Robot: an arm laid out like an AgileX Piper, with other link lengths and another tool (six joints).
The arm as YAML. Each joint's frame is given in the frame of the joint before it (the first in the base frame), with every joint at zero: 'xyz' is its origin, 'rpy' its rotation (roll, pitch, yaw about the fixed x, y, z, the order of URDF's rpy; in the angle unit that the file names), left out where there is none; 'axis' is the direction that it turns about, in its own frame. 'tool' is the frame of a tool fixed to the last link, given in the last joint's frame.
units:
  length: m
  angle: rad
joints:
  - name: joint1
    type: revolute
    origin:
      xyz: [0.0, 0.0, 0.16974]
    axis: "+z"
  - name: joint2
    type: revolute
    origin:
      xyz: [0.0, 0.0, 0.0]
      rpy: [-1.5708, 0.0, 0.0]
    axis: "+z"
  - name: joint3
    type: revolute
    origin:
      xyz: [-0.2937, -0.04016, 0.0]
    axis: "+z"
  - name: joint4
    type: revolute
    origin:
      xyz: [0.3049, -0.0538, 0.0]
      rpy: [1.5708, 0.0, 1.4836]
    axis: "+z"
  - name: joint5
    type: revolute
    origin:
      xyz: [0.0, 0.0, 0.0]
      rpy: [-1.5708, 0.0, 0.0]
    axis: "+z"
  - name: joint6
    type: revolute
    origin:
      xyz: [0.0, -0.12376, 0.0]
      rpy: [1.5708, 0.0, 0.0]
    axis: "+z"
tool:
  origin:
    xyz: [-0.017, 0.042, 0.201]
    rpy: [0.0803, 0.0, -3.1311]
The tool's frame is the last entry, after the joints.
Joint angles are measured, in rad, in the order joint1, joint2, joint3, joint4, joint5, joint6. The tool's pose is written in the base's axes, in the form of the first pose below.
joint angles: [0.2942, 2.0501, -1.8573, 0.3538, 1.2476, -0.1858]
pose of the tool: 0.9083 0.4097 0.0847 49.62; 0.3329 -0.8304 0.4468 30.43; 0.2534 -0.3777 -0.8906 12.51; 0 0 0 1
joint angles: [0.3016, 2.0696, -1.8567, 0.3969, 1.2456, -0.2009]
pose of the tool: 0.9090 0.4129 0.0563 49.01; 0.3386 -0.8105 0.4779 31.90; 0.2430 -0.4154 -0.8766 12.05; 0 0 0 1
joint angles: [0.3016, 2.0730, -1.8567, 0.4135, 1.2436, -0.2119]
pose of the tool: 0.9071 0.4179 0.0514 48.91; 0.3415 -0.8016 0.4907 32.33; 0.2462 -0.4276 -0.8698 12.14; 0 0 0 1
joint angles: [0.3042, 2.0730, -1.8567, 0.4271, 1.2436, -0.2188]
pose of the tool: 0.9049 0.4230 0.0469 48.72; 0.3449 -0.7933 0.5017 32.81; 0.2495 -0.4378 -0.8638 12.36; 0 0 0 1
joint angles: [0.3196, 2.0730, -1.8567, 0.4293, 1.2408, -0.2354]
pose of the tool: 0.8923 0.4497 0.0403 48.21; 0.3704 -0.7801 0.5042 33.62; 0.2581 -0.4350 -0.8626 12.40; 0 0 0 1
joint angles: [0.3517, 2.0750, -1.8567, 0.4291, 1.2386, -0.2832]
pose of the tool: 0.8568 0.5153 0.0213 46.95; 0.4361 -0.7460 0.5034 35.13; 0.2752 -0.4220 -0.8638 12.27; 0 0 0 1
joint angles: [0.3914, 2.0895, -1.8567, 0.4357, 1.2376, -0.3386]
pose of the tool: 0.8125 0.5828 -0.0147 45.19; 0.5100 -0.6983 0.5023 37.07; 0.2825 -0.4156 -0.8646 11.54; 0 0 0 1
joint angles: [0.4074, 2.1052, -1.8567, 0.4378, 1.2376, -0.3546]
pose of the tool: 0.7991 0.6001 -0.0368 44.42; 0.5354 -0.6824 0.4976 37.79; 0.2735 -0.4173 -0.8666 10.69; 0 0 0 1
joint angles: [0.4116, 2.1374, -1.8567, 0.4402, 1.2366, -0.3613]
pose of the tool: 0.8009 0.5953 -0.0646 44.03; 0.5456 -0.6812 0.4882 37.94; 0.2466 -0.4262 -0.8704 8.94; 0 0 0 1
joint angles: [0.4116, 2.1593, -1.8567, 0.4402, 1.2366, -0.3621]
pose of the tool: 0.8052 0.5873 -0.0822 43.85; 0.5483 -0.6845 0.4805 37.86; 0.2260 -0.4319 -0.8731 7.73; 0 0 0 1
